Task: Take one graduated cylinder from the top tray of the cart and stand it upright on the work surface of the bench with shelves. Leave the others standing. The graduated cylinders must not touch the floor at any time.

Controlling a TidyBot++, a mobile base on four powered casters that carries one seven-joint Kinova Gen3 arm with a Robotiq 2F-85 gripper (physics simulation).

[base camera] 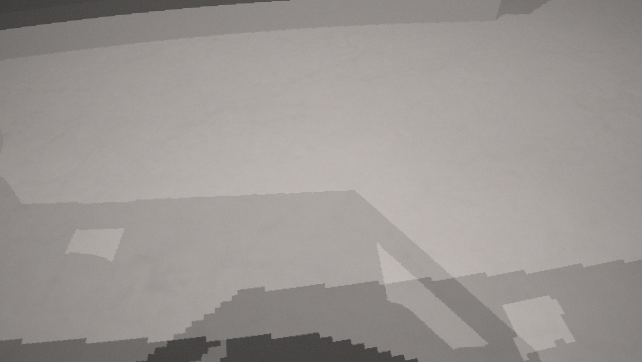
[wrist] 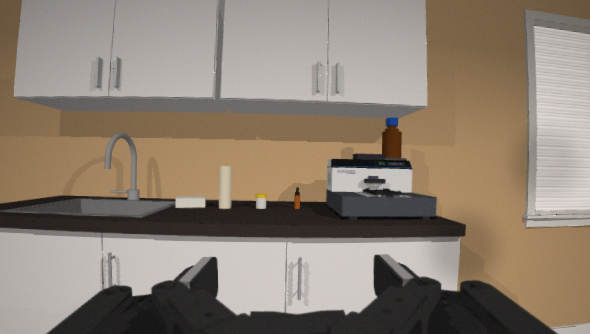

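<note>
My gripper is open, with its two fingers wide apart at the bottom of the wrist view and no thing between them. Behind the fingers, some distance off, are the white doors of a base cabinet. The graduated cylinders, the cart and the bench with shelves do not show in either view.
The wrist view shows a dark counter with a sink, a faucet, a cream cylinder, small bottles and a white-and-grey instrument. Wall cabinets hang above. The base camera shows grey floor with shadows.
</note>
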